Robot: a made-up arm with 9 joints.
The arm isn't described. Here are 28 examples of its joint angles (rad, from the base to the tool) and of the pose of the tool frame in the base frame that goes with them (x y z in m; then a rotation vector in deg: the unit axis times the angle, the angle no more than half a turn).
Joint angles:
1: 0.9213 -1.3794 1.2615 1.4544 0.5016 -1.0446 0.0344 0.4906 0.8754
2: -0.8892 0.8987 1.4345 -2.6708 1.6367 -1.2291 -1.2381 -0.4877 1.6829
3: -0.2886 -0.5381 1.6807 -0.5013 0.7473 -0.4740 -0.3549 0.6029 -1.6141
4: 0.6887 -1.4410 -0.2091 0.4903 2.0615 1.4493 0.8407 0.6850 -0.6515
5: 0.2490 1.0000 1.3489 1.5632 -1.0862 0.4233 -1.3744 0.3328 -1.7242
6: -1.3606 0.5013 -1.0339 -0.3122 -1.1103 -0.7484 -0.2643 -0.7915 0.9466
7: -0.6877 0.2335 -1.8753 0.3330 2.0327 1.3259 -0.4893 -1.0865 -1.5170
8: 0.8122 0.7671 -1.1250 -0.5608 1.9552 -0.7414 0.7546 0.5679 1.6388
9: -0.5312 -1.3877 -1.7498 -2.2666 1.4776 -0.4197 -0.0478 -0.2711 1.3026
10: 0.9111 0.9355 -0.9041 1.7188 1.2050 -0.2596 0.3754 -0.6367 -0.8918
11: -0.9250 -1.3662 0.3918 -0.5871 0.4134 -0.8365 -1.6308 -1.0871 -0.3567
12: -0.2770 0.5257 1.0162 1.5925 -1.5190 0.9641 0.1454 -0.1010 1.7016
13: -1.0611 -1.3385 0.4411 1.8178 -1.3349 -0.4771 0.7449 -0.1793 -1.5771
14: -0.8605 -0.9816 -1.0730 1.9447 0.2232 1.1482 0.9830 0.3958 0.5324
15: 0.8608 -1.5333 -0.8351 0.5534 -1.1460 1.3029 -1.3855 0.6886 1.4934
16: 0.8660 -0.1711 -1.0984 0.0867 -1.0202 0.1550 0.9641 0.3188 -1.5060
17: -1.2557 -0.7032 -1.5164 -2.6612 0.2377 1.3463 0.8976 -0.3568 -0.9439
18: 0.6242 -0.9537 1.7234 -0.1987 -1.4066 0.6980 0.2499 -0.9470 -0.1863
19: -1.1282 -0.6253 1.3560 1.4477 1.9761 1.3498 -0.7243 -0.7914 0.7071
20: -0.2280 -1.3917 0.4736 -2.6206 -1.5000 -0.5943 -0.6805 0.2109 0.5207
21: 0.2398 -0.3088 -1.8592 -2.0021 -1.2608 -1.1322 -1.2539 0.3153 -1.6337
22: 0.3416 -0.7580 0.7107 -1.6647 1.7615 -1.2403 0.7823 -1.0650 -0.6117
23: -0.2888 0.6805 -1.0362 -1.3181 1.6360 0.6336 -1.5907 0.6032 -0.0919
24: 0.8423 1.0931 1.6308 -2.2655 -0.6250 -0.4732 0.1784 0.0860 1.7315
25: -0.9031 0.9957 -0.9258 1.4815 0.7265 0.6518 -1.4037 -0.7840 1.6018
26: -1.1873 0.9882 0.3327 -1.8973 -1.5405 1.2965 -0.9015 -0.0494 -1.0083
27: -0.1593 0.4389 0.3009 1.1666 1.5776 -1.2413 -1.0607 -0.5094 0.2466
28: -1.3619 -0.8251 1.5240 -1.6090 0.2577 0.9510 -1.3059 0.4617 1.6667
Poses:
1: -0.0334 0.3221 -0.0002 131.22 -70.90 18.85
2: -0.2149 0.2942 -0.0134 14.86 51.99 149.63
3: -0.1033 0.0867 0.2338 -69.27 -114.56 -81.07
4: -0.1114 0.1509 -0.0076 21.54 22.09 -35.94
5: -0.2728 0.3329 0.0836 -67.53 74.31 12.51
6: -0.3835 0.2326 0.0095 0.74 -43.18 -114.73
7: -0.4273 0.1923 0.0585 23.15 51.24 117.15
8: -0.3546 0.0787 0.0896 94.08 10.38 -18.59
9: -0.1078 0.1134 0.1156 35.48 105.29 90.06
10: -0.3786 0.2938 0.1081 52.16 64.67 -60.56
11: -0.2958 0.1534 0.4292 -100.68 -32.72 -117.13
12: -0.3026 0.3535 0.1776 -129.40 3.82 20.75
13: -0.3227 0.2520 0.2358 19.39 45.93 -75.12
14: -0.2402 0.1909 0.4274 -67.55 -35.61 64.22
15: 0.0340 0.3725 0.1689 148.23 -42.49 -60.94
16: -0.2776 0.2830 0.2491 130.30 68.05 15.10
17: -0.1967 0.1706 0.3615 -143.12 53.56 26.66
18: -0.0825 0.1383 -0.0443 30.06 -82.01 -94.60
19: -0.2049 0.2760 0.0981 -7.13 46.17 115.01
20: -0.2472 0.0346 0.3002 -42.47 53.23 6.24
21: -0.2588 0.0782 0.1821 18.84 -24.63 98.46
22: -0.2597 0.2762 0.2314 158.81 27.57 6.42
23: -0.2429 -0.0009 0.1860 -128.51 18.99 77.63
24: -0.3001 0.0079 0.1796 2.50 8.61 29.20
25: -0.3808 0.2754 0.0066 60.64 124.36 102.81
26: -0.1590 0.1603 -0.0199 -33.51 23.15 -50.24
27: -0.3546 0.1613 0.2555 3.05 155.52 -27.42
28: -0.4491 -0.0261 0.0953 -4.51 -23.27 -33.88
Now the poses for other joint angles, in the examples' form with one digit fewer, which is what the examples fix.
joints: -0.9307 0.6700 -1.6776 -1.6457 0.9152 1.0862 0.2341 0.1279 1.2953
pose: -0.281 -0.012 0.135 17.5 7.5 -1.9
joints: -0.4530 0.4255 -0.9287 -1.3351 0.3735 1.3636 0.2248 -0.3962 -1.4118
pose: -0.153 0.065 0.106 68.8 -74.6 -111.0
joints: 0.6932 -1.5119 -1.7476 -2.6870 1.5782 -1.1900 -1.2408 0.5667 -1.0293
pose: -0.122 0.155 -0.032 -26.0 -55.9 40.0
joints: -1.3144 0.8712 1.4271 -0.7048 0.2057 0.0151 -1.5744 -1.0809 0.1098
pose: -0.394 0.088 0.095 4.1 -32.9 -130.5
